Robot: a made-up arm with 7 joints. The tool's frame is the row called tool. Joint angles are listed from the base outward. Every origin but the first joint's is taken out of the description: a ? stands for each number. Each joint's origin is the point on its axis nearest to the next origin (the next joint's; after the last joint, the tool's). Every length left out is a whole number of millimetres.
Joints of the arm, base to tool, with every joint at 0 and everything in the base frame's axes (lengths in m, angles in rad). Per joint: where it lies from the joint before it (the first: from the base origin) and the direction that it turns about. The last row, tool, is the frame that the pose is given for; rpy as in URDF.
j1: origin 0 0 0.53 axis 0 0 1
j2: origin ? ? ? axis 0 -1 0
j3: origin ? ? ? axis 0 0 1
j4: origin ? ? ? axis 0 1 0
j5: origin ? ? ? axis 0 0 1
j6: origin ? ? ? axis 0 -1 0
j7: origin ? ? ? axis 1 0 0
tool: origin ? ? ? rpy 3.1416 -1.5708 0
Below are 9 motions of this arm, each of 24 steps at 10 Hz.
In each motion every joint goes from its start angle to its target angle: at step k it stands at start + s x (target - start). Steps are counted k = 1, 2, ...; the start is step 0. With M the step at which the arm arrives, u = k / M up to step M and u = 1 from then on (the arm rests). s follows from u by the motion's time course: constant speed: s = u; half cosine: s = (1 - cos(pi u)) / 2; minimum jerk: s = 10 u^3 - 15 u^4 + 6 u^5.
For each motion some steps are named. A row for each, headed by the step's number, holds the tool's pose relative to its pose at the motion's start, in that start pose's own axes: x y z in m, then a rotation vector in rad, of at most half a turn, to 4 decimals.
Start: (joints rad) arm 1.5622 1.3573 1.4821 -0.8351 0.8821 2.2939 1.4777
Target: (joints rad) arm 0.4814 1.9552 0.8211 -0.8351 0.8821 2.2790 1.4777
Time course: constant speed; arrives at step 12
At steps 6, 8, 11, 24:
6: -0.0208 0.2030 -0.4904 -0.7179 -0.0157 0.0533
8: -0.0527 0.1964 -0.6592 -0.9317 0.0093 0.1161
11: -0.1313 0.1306 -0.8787 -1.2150 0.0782 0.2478
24: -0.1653 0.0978 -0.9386 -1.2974 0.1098 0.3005

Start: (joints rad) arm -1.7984 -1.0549 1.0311 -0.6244 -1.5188 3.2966 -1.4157
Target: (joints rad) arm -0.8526 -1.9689 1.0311 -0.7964 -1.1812 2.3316 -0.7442
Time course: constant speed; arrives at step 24
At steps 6, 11, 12, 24:
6: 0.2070 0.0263 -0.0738 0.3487 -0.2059 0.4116
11: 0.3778 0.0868 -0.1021 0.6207 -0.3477 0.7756
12: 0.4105 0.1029 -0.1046 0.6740 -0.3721 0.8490
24: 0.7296 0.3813 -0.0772 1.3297 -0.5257 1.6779

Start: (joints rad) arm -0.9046 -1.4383 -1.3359 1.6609 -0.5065 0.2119 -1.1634
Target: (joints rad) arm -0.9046 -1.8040 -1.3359 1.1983 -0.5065 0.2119 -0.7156
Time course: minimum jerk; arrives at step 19
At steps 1, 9, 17, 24:
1: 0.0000 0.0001 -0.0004 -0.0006 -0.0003 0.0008
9: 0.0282 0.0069 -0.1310 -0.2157 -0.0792 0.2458
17: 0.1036 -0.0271 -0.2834 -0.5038 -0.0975 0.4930
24: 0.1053 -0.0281 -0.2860 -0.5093 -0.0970 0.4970

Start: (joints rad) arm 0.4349 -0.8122 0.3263 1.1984 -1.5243 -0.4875 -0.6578
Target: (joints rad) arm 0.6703 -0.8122 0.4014 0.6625 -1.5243 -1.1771 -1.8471
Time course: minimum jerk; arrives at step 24
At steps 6, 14, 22, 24:
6: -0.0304 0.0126 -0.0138 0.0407 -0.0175 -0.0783
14: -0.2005 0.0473 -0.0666 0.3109 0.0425 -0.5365
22: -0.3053 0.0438 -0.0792 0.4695 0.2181 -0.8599
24: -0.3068 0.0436 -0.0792 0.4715 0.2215 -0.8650

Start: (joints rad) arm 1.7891 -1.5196 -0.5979 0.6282 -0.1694 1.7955 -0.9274
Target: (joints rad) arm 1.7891 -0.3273 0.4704 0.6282 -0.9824 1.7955 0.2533
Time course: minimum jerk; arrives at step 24
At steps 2, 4, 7, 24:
2: 0.0008 0.0046 -0.0009 -0.0046 0.0023 0.0081
4: 0.0056 0.0324 -0.0067 -0.0318 0.0169 0.0563
7: 0.0232 0.1402 -0.0388 -0.1365 0.0862 0.2351
24: 0.0813 0.7082 -0.7689 -0.7213 1.1652 1.0505

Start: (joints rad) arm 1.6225 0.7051 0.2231 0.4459 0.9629 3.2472 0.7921
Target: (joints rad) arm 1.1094 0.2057 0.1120 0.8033 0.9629 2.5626 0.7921
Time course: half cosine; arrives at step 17
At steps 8, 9, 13, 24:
8: 0.1582 0.1231 -0.0701 -0.1870 -0.5182 -0.3798
9: 0.1954 0.1441 -0.0712 -0.2252 -0.6054 -0.4713
13: 0.3306 0.2016 -0.0397 -0.3586 -0.8485 -0.8272
24: 0.3850 0.2160 -0.0117 -0.4120 -0.9147 -0.9842

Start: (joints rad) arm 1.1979 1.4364 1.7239 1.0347 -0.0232 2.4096 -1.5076
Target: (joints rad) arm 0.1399 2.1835 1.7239 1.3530 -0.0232 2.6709 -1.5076
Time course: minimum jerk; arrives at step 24
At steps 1, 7, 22, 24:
1: 0.0002 -0.0007 -0.0002 0.0008 0.0003 -0.0002
7: 0.0465 -0.1426 -0.0507 0.1891 0.0750 -0.0257
22: 0.2527 -0.4961 -0.7238 1.2144 0.4943 0.1616
24: 0.2538 -0.4953 -0.7283 1.2202 0.4967 0.1645

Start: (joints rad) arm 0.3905 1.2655 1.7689 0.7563 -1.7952 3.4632 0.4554
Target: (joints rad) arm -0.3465 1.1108 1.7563 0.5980 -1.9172 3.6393 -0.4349
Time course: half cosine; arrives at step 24
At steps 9, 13, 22, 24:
9: -0.1085 -0.0935 -0.0771 -0.0325 -0.0135 -0.0963
13: -0.1810 -0.1898 -0.1367 -0.0536 -0.0310 -0.1724
22: -0.2578 -0.3723 -0.2222 -0.0746 -0.0653 -0.2881
24: -0.2598 -0.3802 -0.2254 -0.0751 -0.0667 -0.2926

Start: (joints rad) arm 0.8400 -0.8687 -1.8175 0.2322 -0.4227 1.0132 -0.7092
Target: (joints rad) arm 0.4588 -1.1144 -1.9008 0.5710 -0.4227 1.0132 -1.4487
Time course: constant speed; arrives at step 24
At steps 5, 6, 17, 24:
5: 0.0229 -0.0942 0.0408 0.0859 -0.0398 -0.2708
6: 0.0258 -0.1137 0.0483 0.1039 -0.0466 -0.3248
17: 0.0208 -0.3366 0.1154 0.3218 -0.0958 -0.9127
24: -0.0166 -0.4790 0.1399 0.4810 -0.0992 -1.2784

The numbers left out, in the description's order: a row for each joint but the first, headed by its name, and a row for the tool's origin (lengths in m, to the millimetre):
j2: 0 -0.08 0
j3: 0 0 0.37
j4: 0.01 0.05 0
j5: -0.03 0 0.52
j6: 0 -0.11 0
j7: 0.01 0 0.1
tool: 0 0 0

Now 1 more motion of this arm.
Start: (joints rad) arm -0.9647 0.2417 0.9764 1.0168 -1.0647 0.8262 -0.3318
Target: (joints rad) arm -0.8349 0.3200 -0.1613 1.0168 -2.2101 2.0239 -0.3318
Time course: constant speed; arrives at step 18
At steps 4, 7, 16, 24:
4: -0.0407 0.0096 0.0108 -0.3024 -0.0042 -0.2613
7: -0.0773 0.0077 0.0228 -0.4499 -0.0106 -0.5115
16: -0.2507 -0.0015 0.0582 -0.3677 -0.0718 -1.3403
24: -0.3012 0.0012 0.0570 -0.2354 -0.0955 -1.4938

